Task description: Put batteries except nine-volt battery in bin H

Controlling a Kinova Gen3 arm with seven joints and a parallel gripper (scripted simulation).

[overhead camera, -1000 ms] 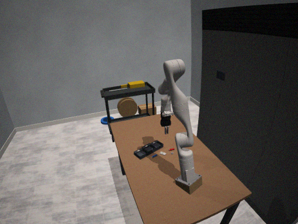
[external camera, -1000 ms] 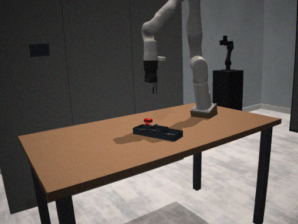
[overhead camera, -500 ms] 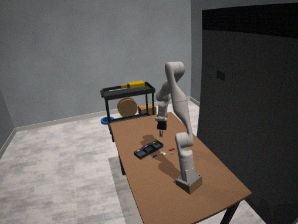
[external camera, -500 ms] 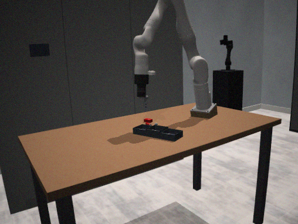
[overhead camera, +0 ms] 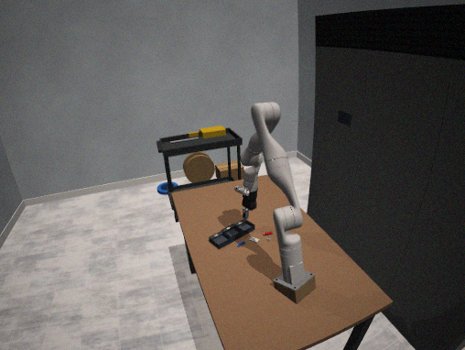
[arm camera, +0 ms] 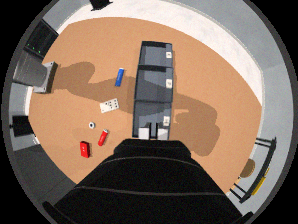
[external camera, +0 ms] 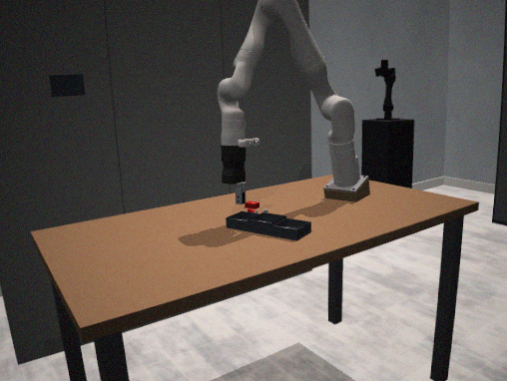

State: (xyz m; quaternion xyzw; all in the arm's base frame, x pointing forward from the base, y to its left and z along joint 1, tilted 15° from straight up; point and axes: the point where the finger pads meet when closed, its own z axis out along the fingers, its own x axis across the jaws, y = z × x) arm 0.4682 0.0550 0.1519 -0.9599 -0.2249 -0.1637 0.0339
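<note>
My hand is 90 mm to the right of the long bin, 70 mm above it and 40 mm past it. From my hand the other things lie so: blue battery: 130 mm behind, 80 mm below, 70 mm to the left; then red piece: 100 mm to the right, 90 mm behind, 80 mm below; then white piece: 120 mm behind, 80 mm below, 10 mm to the right.
</note>
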